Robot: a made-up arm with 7 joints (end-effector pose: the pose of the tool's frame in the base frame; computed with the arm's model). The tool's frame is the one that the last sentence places.
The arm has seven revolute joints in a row. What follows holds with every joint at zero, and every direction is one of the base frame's. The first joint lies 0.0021 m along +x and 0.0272 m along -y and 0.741 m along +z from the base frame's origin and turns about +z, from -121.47 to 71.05 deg. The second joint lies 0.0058 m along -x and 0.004 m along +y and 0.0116 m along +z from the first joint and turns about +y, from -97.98 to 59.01 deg. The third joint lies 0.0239 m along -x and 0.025 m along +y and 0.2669 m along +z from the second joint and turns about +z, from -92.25 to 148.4 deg. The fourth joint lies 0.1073 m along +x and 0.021 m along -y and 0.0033 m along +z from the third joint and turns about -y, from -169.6 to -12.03 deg. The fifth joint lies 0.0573 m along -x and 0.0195 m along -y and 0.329 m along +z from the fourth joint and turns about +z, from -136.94 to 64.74 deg. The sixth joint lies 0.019 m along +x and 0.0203 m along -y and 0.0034 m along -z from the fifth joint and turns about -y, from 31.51 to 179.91 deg. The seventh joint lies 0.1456 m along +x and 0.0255 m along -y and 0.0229 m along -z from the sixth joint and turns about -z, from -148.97 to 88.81 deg. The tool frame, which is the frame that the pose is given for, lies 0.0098 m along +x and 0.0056 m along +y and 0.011 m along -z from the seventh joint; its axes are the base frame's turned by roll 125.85, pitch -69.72 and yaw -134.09 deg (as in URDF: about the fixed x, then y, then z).
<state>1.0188 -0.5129 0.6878 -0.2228 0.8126 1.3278 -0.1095</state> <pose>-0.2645 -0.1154 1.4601 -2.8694 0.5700 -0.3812</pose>
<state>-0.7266 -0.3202 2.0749 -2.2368 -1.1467 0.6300 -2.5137</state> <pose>0.2687 0.3998 0.7964 0.2859 1.2600 0.8517</pose>
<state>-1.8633 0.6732 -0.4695 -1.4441 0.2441 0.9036 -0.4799</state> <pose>-0.3790 -0.4183 0.6656 -0.5532 -0.7056 -2.4607</pose>
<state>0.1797 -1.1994 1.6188 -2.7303 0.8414 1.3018 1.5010</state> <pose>0.0945 0.2743 0.6646 -1.2354 -2.0194 -0.0790</pose>
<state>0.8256 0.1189 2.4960 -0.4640 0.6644 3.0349 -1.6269</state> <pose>-0.1702 0.1381 1.4174 -1.9312 -0.0348 1.4208</pose>
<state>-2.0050 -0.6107 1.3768 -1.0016 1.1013 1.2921 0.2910</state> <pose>0.5956 -0.0252 1.1928 0.0853 -1.9960 -0.9266</pose>
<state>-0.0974 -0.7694 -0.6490 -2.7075 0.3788 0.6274 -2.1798</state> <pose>0.1396 -0.1392 0.7444 2.7561 -0.8404 -0.5326</pose>
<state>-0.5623 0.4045 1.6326 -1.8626 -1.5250 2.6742 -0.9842</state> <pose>0.2913 0.4567 1.0180 -1.3965 0.9167 -2.3681</pose>
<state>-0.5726 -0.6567 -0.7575 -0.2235 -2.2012 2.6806 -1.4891</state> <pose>-0.2892 0.1042 1.3789 -1.6045 0.2837 0.2451</pose>
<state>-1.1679 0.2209 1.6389 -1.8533 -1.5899 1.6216 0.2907</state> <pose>0.6101 0.1620 0.9754 -0.4162 -1.9645 1.2266</pose>
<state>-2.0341 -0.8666 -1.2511 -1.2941 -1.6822 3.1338 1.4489</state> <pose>-0.2066 0.3300 1.2068 2.3254 -0.1066 -1.1062</pose>
